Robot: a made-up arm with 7 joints. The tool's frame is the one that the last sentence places.
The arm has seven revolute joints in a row. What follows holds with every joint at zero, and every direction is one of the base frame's.
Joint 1 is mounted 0.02 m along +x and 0.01 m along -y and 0.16 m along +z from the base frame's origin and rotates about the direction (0, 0.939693, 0.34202), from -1.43 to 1.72 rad.
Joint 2 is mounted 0.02 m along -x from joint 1 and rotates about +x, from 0.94 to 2.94 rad.
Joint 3 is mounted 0.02 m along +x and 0.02 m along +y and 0.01 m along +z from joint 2 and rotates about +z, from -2.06 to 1.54 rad.
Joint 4 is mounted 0.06 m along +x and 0.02 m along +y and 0.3 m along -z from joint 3 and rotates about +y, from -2.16 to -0.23 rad.
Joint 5 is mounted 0.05 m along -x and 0.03 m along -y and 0.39 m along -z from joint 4 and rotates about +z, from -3.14 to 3.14 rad.
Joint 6 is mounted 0.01 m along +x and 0.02 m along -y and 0.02 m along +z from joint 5 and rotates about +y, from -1.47 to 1.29 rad.
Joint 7 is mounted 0.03 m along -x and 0.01 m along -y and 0.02 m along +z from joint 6 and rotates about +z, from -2.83 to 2.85 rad.
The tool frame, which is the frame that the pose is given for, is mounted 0.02 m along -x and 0.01 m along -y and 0.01 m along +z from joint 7; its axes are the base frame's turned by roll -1.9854, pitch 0.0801 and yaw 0.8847 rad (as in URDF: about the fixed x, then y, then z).
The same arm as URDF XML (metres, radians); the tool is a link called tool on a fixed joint. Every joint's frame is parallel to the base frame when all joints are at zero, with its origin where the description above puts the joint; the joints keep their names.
<robot name="arm">
<joint name="tool_fixed" type="fixed"><parent link="link7"/><child link="tool"/><origin xyz="-0.02 -0.01 0.01" rpy="-1.9854 0.0801 0.8847"/></joint>
<joint name="joint 7" type="revolute"><parent link="link6"/><child link="link7"/><origin xyz="-0.03 -0.01 0.02" rpy="0 0 0"/><axis xyz="0 0 1"/><limit lower="-2.83" upper="2.85"/></joint>
<joint name="joint 6" type="revolute"><parent link="link5"/><child link="link6"/><origin xyz="0.01 -0.02 0.02" rpy="0 0 0"/><axis xyz="0 1 0"/><limit lower="-1.47" upper="1.29"/></joint>
<joint name="joint 5" type="revolute"><parent link="link4"/><child link="link5"/><origin xyz="-0.05 -0.03 -0.39" rpy="0 0 0"/><axis xyz="0 0 1"/><limit lower="-3.14" upper="3.14"/></joint>
<joint name="joint 4" type="revolute"><parent link="link3"/><child link="link4"/><origin xyz="0.06 0.02 -0.3" rpy="0 0 0"/><axis xyz="0 1 0"/><limit lower="-2.16" upper="-0.23"/></joint>
<joint name="joint 3" type="revolute"><parent link="link2"/><child link="link3"/><origin xyz="0.02 0.02 0.01" rpy="0 0 0"/><axis xyz="0 0 1"/><limit lower="-2.06" upper="1.54"/></joint>
<joint name="joint 2" type="revolute"><parent link="link1"/><child link="link2"/><origin xyz="-0.02 0 0" rpy="0 0 0"/><axis xyz="1 0 0"/><limit lower="0.94" upper="2.94"/></joint>
<joint name="joint 1" type="revolute"><parent link="base_link"/><child link="link1"/><origin xyz="0.02 -0.01 0.16" rpy="0 0 0"/><axis xyz="0 0.9397 0.342"/><limit lower="-1.43" upper="1.72"/></joint>
<link name="base_link"/>
<link name="link1"/>
<link name="link2"/>
<link name="link3"/>
<link name="link4"/>
<link name="link5"/>
<link name="link6"/>
<link name="link7"/>
<link name="tool"/>
</robot>

